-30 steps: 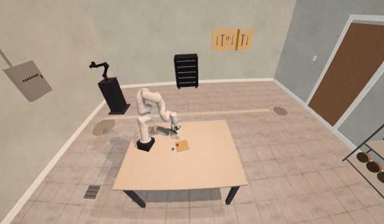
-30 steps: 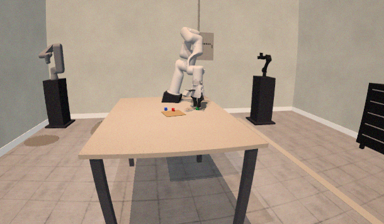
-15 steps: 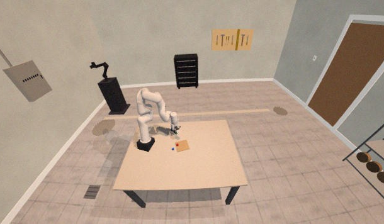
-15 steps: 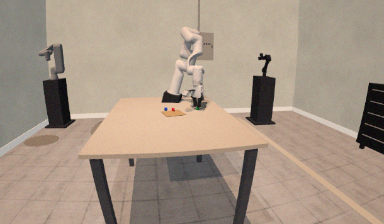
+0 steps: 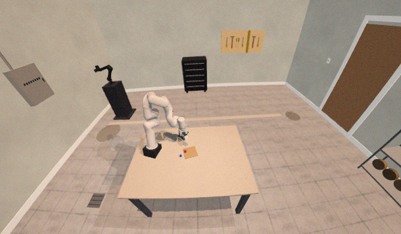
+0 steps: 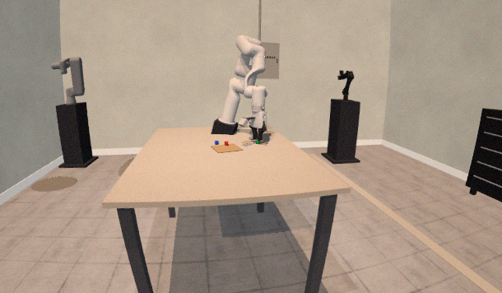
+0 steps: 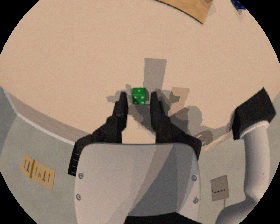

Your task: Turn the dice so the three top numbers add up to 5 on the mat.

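My hand is 4 cm above the green die and 1 cm to the right of it. Round my hand: red die (18 cm to the right, 3 cm below, 3 cm ahead); then blue die (24 cm to the right, 4 cm below, 1 cm behind); then brown mat (19 cm to the right, 8 cm ahead, 4 cm below).
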